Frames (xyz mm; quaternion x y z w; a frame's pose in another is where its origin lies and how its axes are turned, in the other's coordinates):
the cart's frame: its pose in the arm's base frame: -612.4 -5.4 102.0 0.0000 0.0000 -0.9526 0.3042
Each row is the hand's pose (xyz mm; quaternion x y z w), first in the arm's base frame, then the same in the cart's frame.
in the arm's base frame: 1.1 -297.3 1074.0 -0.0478 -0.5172 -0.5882 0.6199
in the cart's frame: -330.8 593.4 972.0 0.4781 -0.2029 0.4116 0.7489
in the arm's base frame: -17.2 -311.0 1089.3 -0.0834 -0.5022 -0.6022 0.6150
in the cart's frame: -307.9 594.0 987.3 0.4530 -0.2322 0.4027 0.7607
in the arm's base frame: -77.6 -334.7 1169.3 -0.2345 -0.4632 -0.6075 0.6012
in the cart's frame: -245.0 578.3 1067.3 0.3699 -0.3643 0.3879 0.7616
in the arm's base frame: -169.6 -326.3 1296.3 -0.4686 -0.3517 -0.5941 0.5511
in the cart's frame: -174.9 518.1 1194.3 0.1925 -0.5534 0.3443 0.7336
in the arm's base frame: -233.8 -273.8 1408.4 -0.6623 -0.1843 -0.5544 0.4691
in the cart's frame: -153.0 438.2 1306.4 -0.0259 -0.6870 0.2782 0.6708
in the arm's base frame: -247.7 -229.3 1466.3 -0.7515 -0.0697 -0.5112 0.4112
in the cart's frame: -167.4 393.8 1364.3 -0.1622 -0.7371 0.2362 0.6121
